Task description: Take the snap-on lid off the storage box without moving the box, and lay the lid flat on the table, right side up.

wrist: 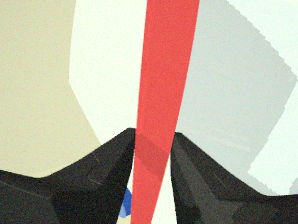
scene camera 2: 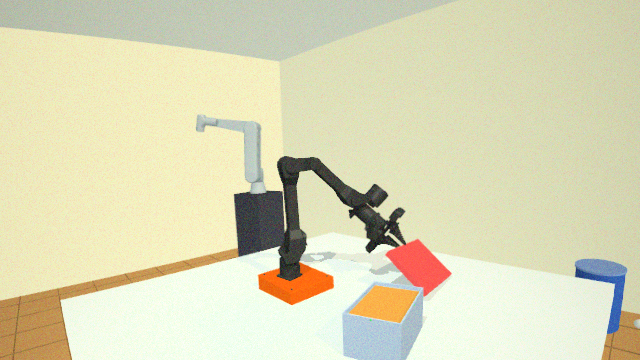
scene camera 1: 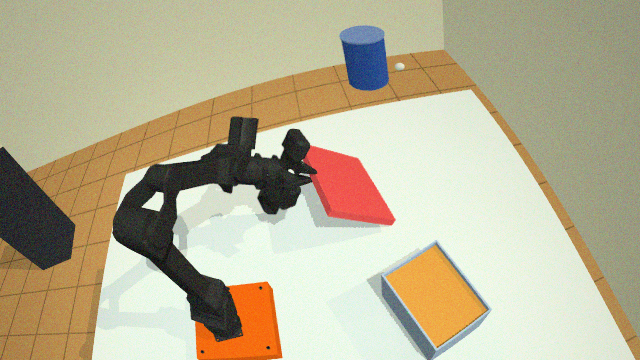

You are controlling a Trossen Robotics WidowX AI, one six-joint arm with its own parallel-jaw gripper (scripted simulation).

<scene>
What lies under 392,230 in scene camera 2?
The gripper.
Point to a red lid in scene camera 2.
414,260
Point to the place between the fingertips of the gripper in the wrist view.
153,138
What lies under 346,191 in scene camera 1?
A red lid.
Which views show the gripper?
The wrist view, scene camera 2 and scene camera 1: all of them.
</scene>
